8 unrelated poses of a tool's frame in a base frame.
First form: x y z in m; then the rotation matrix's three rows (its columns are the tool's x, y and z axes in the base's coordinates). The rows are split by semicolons.
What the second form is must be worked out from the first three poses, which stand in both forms.
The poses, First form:
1: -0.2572 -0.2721 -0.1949; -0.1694 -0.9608 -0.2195; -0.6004 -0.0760 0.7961; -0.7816 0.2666 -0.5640
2: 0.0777 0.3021 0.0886; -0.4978 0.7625 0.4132; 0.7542 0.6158 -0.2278; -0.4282 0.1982 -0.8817
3: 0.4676 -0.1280 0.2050; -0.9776 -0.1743 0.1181; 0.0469 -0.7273 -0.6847; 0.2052 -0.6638 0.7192
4: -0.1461 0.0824 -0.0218; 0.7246 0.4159 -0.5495; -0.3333 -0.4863 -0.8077; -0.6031 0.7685 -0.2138
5: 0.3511 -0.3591 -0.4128; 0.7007 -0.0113 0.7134; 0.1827 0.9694 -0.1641; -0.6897 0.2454 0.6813
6: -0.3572 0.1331 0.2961; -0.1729 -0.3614 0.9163; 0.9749 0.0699 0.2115; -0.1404 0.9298 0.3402
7: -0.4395 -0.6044 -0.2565; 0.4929 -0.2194 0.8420; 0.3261 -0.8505 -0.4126; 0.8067 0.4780 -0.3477
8: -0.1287 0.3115 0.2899; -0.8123 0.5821 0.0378; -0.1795 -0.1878 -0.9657; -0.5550 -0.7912 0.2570
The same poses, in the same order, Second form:
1:
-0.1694 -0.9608 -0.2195 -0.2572
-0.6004 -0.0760 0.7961 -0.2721
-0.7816 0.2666 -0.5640 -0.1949
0 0 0 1

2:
-0.4978 0.7625 0.4132 0.0777
0.7542 0.6158 -0.2278 0.3021
-0.4282 0.1982 -0.8817 0.0886
0 0 0 1

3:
-0.9776 -0.1743 0.1181 0.4676
0.0469 -0.7273 -0.6847 -0.1280
0.2052 -0.6638 0.7192 0.2050
0 0 0 1

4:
0.7246 0.4159 -0.5495 -0.1461
-0.3333 -0.4863 -0.8077 0.0824
-0.6031 0.7685 -0.2138 -0.0218
0 0 0 1

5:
0.7007 -0.0113 0.7134 0.3511
0.1827 0.9694 -0.1641 -0.3591
-0.6897 0.2454 0.6813 -0.4128
0 0 0 1

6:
-0.1729 -0.3614 0.9163 -0.3572
0.9749 0.0699 0.2115 0.1331
-0.1404 0.9298 0.3402 0.2961
0 0 0 1

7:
0.4929 -0.2194 0.8420 -0.4395
0.3261 -0.8505 -0.4126 -0.6044
0.8067 0.4780 -0.3477 -0.2565
0 0 0 1

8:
-0.8123 0.5821 0.0378 -0.1287
-0.1795 -0.1878 -0.9657 0.3115
-0.5550 -0.7912 0.2570 0.2899
0 0 0 1

